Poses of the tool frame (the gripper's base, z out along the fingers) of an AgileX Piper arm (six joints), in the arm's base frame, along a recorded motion.
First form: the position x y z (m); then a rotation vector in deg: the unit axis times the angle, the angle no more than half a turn.
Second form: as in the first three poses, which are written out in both.
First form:
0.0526, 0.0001, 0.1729, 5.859, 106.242, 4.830
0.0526, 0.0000, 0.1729, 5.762, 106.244, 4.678
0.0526, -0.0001, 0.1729, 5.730, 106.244, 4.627
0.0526, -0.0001, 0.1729, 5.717, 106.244, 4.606
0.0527, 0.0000, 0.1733, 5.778, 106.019, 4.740
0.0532, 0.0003, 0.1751, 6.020, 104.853, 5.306
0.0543, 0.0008, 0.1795, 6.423, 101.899, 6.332
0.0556, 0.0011, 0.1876, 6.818, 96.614, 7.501
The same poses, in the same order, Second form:
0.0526, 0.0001, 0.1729, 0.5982, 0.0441, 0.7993, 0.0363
0.0526, 0.0000, 0.1729, 0.5983, 0.0434, 0.7993, 0.0352
0.0526, -0.0001, 0.1729, 0.5983, 0.0431, 0.7993, 0.0348
0.0526, -0.0001, 0.1729, 0.5983, 0.0430, 0.7993, 0.0347
0.0527, 0.0000, 0.1733, 0.5998, 0.0435, 0.7981, 0.0357
0.0532, 0.0003, 0.1751, 0.6077, 0.0455, 0.7919, 0.0401
0.0543, 0.0008, 0.1795, 0.6273, 0.0489, 0.7757, 0.0482
0.0556, 0.0011, 0.1876, 0.6617, 0.0526, 0.7457, 0.0579

